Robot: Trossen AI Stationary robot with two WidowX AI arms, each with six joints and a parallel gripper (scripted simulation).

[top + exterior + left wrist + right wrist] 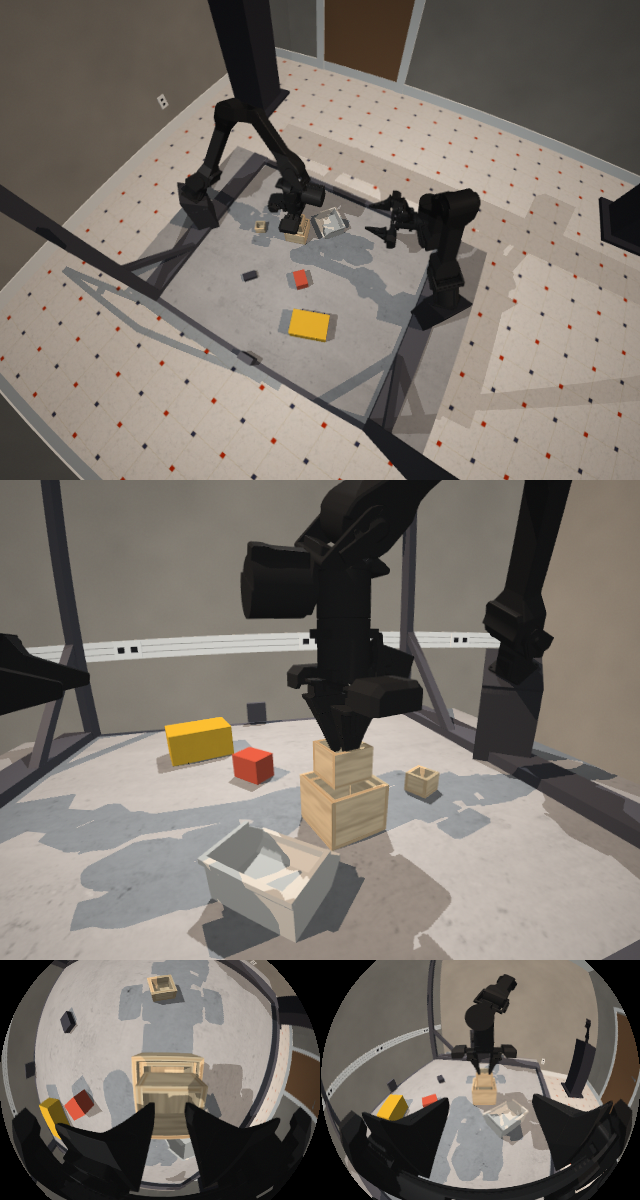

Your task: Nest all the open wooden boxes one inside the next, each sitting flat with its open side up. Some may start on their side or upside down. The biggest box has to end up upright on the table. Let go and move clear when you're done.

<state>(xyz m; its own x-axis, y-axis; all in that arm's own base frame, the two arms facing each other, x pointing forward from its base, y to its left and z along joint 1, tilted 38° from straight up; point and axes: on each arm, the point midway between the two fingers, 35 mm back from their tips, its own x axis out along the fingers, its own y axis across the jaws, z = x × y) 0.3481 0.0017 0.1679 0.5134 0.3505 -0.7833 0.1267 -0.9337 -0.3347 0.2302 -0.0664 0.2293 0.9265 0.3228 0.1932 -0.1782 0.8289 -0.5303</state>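
Right now my left hand is 15 cm to the right of the small wooden box, 12 cm above it and 4 cm past it. From my left hand the other things lie so: red cube 17 cm behind, 11 cm below, 10 cm to the right; small dark block 24 cm behind, 12 cm below, 8 cm to the left; white bin 10 cm to the right, 10 cm below, 8 cm ahead.
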